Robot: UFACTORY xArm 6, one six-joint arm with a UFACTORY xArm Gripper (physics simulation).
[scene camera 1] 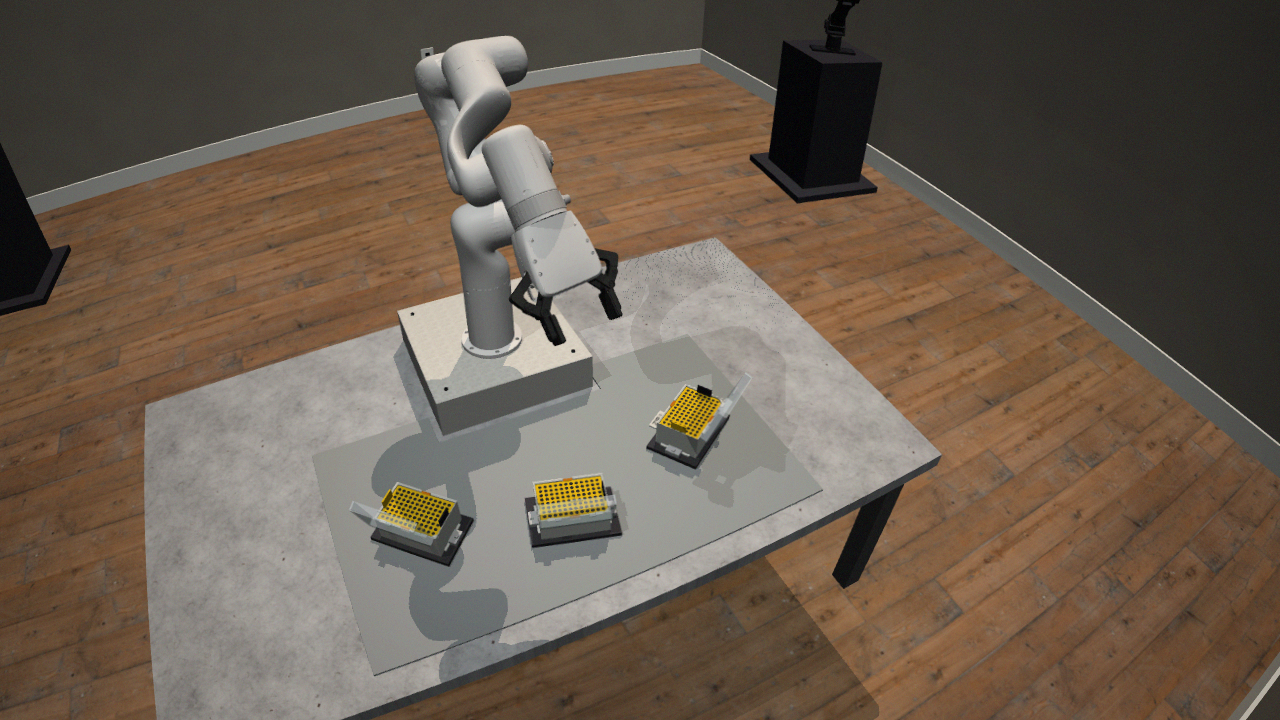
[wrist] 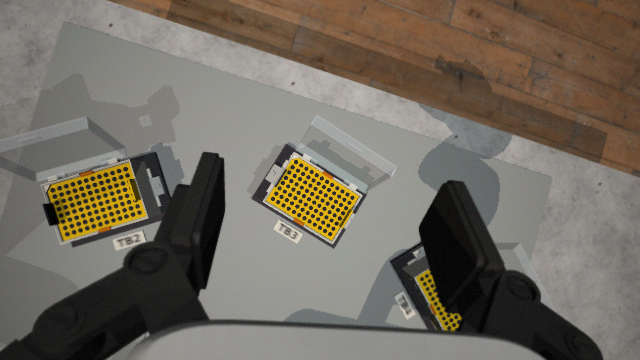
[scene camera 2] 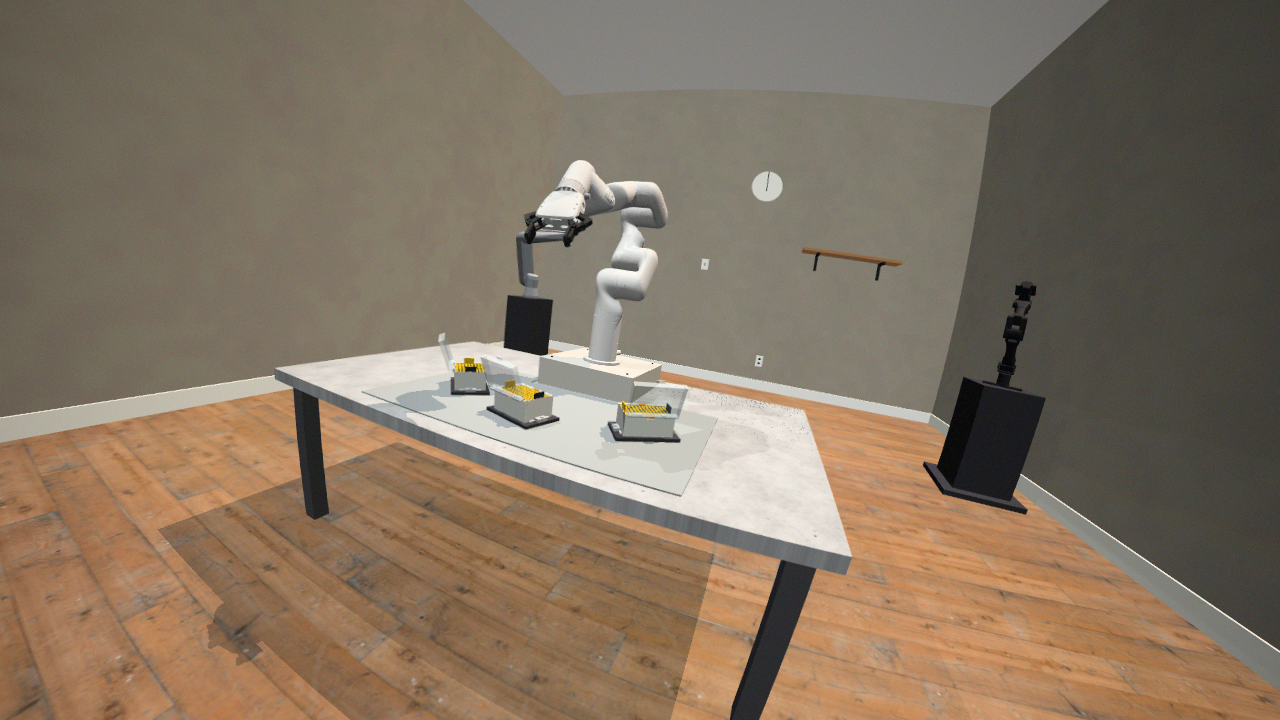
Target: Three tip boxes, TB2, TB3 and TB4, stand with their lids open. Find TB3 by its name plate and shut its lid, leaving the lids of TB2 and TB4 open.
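Frame: origin at the arm's base, x right, y ahead, z up, level; millimetres.
Seen in the pictures: gripper, fingertip midpoint: [scene camera 1: 588,331] [wrist: 331,193] [scene camera 2: 546,240]; arm's base, origin of the base link: [scene camera 1: 492,339] [scene camera 2: 601,361].
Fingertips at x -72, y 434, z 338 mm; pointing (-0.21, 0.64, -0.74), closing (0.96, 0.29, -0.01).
Offsets run from my fingertips to a thing's top centre. "pt": to the spot under its first point. Level surfaces: height alone.
TB3 {dz -344, dx +34, dy -10 mm} [scene camera 1: 571,489] [scene camera 2: 522,404] [wrist: 312,197] is the middle box, with a yellow rack inside. Its name plate {pt dz -417, dx +24, dy -76 mm} [wrist: 288,231] is readable in the wrist view. Its clear lid [wrist: 350,146] stands open, tilted outward toward the table's front edge. TB2 {dz -344, dx -240, dy -131 mm} [scene camera 1: 689,413] [scene camera 2: 645,422] [wrist: 96,202] and TB4 {dz -344, dx +296, dy -64 mm} [scene camera 1: 417,512] [scene camera 2: 468,376] [wrist: 425,283] stand on either side, lids open. A finger partly hides TB4 in the wrist view, and its plate is blurred. My gripper [scene camera 1: 585,327] [scene camera 2: 550,240] [wrist: 331,193] is open, empty and high above the table, away from the boxes.
The boxes stand on a grey mat {dz -418 mm} [scene camera 1: 483,608] [scene camera 2: 590,452] [wrist: 240,115] on the table {dz -422 mm} [scene camera 1: 232,573] [scene camera 2: 769,488]. The robot's base block [scene camera 1: 501,394] [scene camera 2: 581,376] stands behind the mat. Raised clear lids of TB2 {pt dz -315, dx -281, dy -69 mm} [wrist: 65,145] and TB4 {pt dz -275, dx +317, dy +22 mm} [wrist: 525,262] flank TB3.
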